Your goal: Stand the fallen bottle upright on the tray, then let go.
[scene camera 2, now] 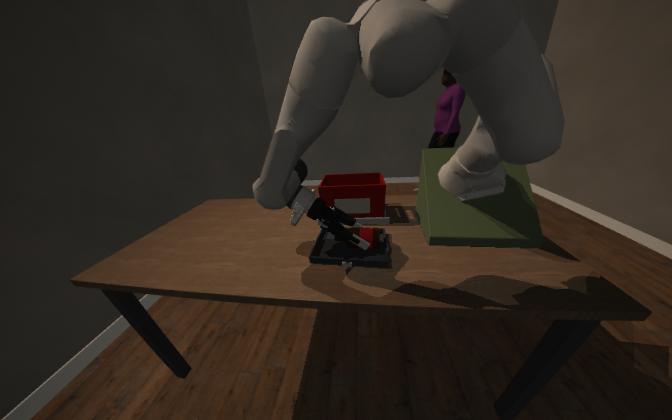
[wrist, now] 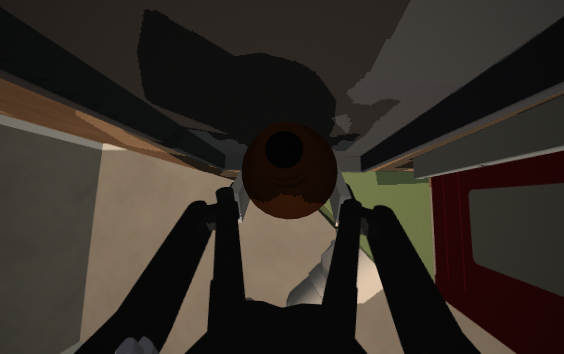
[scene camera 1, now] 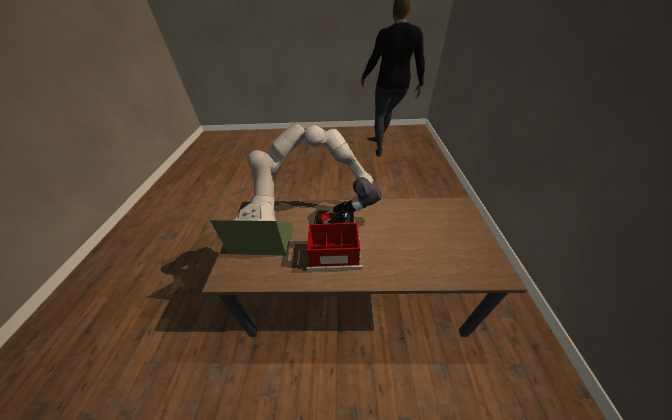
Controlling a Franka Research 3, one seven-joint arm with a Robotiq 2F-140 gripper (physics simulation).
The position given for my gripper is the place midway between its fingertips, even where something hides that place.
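Observation:
There is a brown bottle point(wrist: 289, 171) in what I can see. My own gripper point(scene camera 2: 368, 239) is visible as well, and the wrist view has the gripper point(wrist: 290, 171) too.

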